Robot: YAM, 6 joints.
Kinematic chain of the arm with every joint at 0, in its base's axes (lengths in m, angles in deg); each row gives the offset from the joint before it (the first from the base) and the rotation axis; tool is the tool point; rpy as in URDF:
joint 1: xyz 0 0 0.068 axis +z
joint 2: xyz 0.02 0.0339 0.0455 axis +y
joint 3: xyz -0.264 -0.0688 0 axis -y
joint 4: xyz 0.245 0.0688 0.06 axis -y
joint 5: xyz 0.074 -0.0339 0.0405 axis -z
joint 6: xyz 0.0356 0 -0.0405 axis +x
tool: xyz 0 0 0 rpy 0 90 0
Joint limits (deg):
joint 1: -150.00..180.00
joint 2: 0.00..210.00
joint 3: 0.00..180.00
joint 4: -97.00..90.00
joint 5: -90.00..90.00
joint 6: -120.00..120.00
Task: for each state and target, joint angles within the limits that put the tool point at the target. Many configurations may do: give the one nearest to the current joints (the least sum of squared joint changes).
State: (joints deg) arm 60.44 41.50 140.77 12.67 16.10 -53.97
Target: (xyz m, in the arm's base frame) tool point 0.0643 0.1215 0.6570
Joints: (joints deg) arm 65.98 70.37 114.52 4.32 15.09 -53.97
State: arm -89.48 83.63 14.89 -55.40 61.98 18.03
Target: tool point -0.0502 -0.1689 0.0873
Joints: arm -96.38 97.63 30.51 -43.49 60.91 18.03
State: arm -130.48 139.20 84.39 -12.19 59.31 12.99
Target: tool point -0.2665 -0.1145 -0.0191
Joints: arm -150.00 136.35 55.15 -22.36 73.25 12.99
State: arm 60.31 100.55 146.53 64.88 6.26 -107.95
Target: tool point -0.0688 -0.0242 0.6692
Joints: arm 24.90 88.23 160.64 85.95 -11.36 -107.95
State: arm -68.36 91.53 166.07 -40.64 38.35 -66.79
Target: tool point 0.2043 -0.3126 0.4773
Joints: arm -53.53 107.11 134.78 -60.46 37.20 -66.79
